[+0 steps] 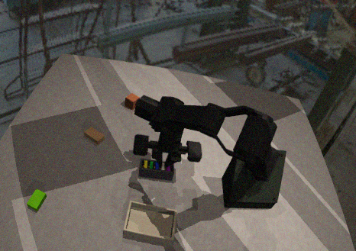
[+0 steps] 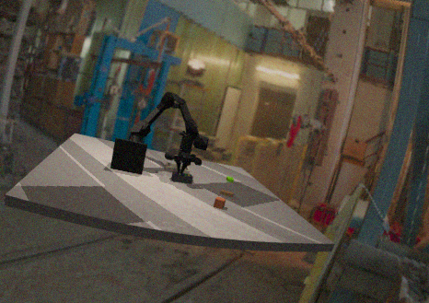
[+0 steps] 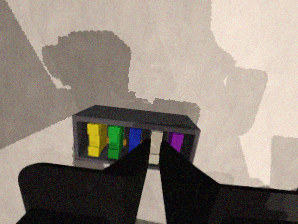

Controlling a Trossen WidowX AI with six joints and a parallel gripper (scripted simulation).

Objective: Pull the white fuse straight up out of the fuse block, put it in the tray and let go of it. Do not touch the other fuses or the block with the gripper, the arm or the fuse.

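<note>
The beige tray lies 4 cm ahead of my gripper tip, 19 cm to the left of it and 3 cm below it. Also, from my gripper tip: white fuse 1 cm below; then orange cube 10 cm ahead, 32 cm to the right, 2 cm below.
</note>
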